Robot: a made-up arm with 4 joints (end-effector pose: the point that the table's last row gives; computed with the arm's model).
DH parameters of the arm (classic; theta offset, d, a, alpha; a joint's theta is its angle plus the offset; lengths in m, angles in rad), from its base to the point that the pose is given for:
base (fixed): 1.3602 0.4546 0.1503 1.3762
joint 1: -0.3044 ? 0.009 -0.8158
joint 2: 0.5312 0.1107 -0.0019 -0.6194
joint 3: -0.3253 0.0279 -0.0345 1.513
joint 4: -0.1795 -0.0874 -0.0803 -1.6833
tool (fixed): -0.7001 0.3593 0 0
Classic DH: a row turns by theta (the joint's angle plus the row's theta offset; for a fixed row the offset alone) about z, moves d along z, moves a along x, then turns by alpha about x.
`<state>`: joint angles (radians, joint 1 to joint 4).
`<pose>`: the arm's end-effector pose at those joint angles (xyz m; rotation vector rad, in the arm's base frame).
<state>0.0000 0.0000 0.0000 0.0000</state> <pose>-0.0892 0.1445 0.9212 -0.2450 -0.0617 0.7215</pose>
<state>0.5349 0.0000 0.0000 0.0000</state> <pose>-0.1242 -0.0945 0.8415 0.2116 -0.3608 0.7700</pose>
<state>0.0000 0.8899 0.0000 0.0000</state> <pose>0.0636 -0.1052 0.8448 0.3203 -0.2526 1.4029</pose>
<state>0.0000 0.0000 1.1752 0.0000</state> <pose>0.0306 0.0186 0.9211 -0.1937 -0.2138 1.8894</pose>
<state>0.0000 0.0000 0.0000 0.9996</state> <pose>-0.1239 -0.1542 0.7406 0.6501 -0.5517 0.6547</pose>
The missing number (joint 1, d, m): -0.0335
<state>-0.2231 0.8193 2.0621 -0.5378</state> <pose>0.1869 -0.0765 0.7998 0.2211 1.2642 -2.7285</pose>
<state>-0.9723 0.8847 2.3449 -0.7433</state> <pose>0.2509 0.0997 0.8104 -0.0123 0.6711 -2.8575</pose>
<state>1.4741 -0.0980 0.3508 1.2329</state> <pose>0.1084 -0.1307 0.1285 2.1723 -1.3709 0.8350</pose>
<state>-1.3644 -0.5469 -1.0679 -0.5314</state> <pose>0.3438 0.4734 0.2815 -1.9604 0.2675 -1.3410</pose>
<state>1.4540 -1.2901 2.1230 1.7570</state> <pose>0.3759 -0.0849 0.3007 2.3126 -0.4571 1.7447</pose>
